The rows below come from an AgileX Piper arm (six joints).
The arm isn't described. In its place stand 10 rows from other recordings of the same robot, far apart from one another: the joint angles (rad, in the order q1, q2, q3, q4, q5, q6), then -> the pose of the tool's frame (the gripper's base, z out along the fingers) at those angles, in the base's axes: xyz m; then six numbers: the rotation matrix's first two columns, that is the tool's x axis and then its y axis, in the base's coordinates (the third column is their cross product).
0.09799 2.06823 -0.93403 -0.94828 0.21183 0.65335 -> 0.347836 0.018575 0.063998 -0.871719 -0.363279 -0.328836 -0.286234 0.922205 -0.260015
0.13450 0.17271 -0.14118 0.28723 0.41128 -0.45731 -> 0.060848 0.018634 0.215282 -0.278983 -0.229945 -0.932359 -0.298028 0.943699 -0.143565
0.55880 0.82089 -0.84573 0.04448 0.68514 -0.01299 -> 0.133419 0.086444 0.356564 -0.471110 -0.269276 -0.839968 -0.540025 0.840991 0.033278
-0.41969 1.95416 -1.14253 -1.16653 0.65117 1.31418 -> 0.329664 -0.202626 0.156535 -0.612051 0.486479 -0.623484 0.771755 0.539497 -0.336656
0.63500 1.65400 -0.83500 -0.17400 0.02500 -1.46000 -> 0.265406 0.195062 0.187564 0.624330 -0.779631 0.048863 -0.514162 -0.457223 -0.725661
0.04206 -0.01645 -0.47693 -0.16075 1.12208 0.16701 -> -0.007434 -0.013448 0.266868 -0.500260 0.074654 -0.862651 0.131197 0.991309 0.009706
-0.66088 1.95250 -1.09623 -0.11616 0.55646 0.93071 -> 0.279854 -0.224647 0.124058 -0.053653 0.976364 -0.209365 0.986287 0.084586 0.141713
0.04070 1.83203 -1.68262 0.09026 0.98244 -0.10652 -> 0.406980 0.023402 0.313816 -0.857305 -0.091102 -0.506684 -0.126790 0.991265 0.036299
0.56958 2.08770 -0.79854 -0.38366 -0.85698 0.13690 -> 0.293505 0.218527 0.090886 -0.222530 -0.280522 -0.933696 -0.770940 0.636863 -0.007601
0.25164 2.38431 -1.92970 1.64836 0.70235 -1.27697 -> 0.508521 0.191252 0.198682 -0.568471 0.158004 -0.807388 -0.614525 0.570944 0.544410
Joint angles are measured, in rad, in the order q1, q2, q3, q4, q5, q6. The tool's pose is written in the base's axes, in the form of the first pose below.
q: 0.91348, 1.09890, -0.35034, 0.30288, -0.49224, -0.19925
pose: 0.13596 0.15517 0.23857 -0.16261 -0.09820 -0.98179 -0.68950 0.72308 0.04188
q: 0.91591, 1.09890, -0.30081, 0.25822, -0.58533, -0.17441
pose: 0.13174 0.15047 0.23248 -0.11510 -0.08117 -0.99003 -0.69587 0.71783 0.02204
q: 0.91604, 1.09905, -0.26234, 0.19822, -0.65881, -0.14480
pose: 0.12713 0.14758 0.22833 -0.07002 -0.07048 -0.99505 -0.71354 0.70062 0.00058
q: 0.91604, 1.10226, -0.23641, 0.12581, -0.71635, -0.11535
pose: 0.12248 0.14722 0.22595 -0.02530 -0.06609 -0.99749 -0.74110 0.67091 -0.02565
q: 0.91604, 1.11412, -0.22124, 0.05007, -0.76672, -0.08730
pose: 0.11854 0.14921 0.22425 0.01544 -0.06392 -0.99784 -0.77181 0.63368 -0.05254
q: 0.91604, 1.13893, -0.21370, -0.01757, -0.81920, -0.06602
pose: 0.11595 0.15294 0.22223 0.05095 -0.06161 -0.99680 -0.79941 0.59575 -0.07768
